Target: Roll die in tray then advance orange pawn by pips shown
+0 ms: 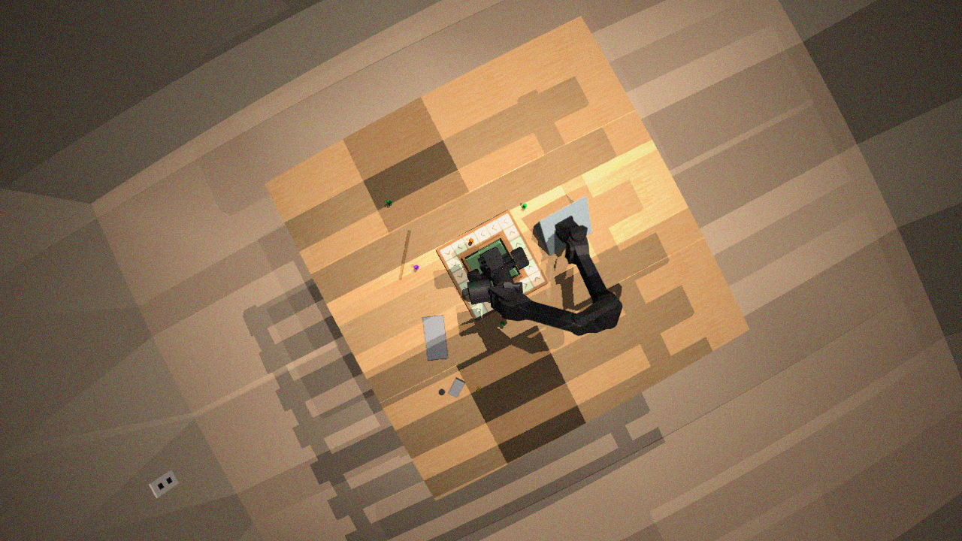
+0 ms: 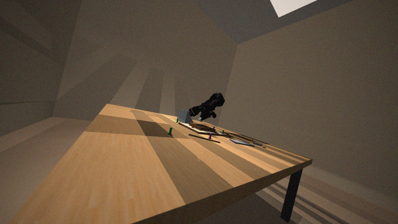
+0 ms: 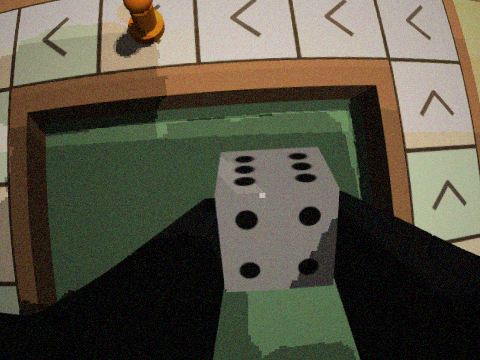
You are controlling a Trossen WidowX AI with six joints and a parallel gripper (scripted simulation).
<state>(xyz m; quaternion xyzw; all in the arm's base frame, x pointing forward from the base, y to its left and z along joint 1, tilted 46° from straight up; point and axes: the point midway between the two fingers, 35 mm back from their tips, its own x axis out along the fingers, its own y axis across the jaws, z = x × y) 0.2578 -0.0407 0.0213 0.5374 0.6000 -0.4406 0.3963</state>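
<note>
Right now the orange pawn is 4 cm ahead of my gripper tip, 9 cm to the right of it and 5 cm below it. The rest, counted from my gripper tip: white die: right at my gripper tip; then purple pawn: 25 cm ahead, 10 cm to the right, 6 cm below; then green tray: 2 cm ahead, 2 cm to the left, 7 cm below.
</note>
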